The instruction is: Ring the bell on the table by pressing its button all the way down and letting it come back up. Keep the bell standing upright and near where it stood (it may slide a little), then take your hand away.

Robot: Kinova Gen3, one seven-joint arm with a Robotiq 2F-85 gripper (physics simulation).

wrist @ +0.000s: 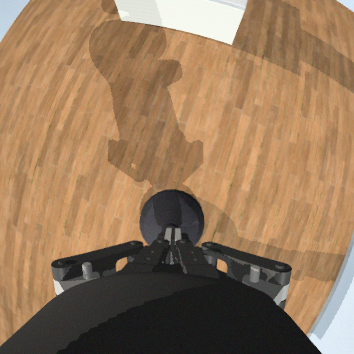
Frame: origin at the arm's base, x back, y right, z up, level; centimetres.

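Where they show: gripper, fingertip midpoint: (172, 237).
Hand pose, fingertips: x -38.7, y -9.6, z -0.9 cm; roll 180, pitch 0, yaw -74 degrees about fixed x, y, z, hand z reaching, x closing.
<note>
After its pixels a point has its place.
The bell (171, 207) @[x -36.3, y -8.6, z -3.0 cm] shows as a dark, round dome on the wooden table, a little below the middle of the wrist view. It looks upright, seen from above. My gripper (172, 237) @[x -38.7, y -9.6, z -0.9 cm] is shut with nothing between its fingers. Its closed fingertips are over the dome's middle and hide the button. Whether the fingertips touch the button, and how far down it is, cannot be told. The lower edge of the bell is hidden behind the fingers.
A white box-like object (185, 17) @[x -8.9, y -2.3, z -4.2 cm] stands on the wooden table (260, 150) @[x -25.7, y -18.6, z -7.0 cm] at the top of the view, partly cut off. The arm's shadow falls across the table between it and the bell. The table's edge shows at the lower right.
</note>
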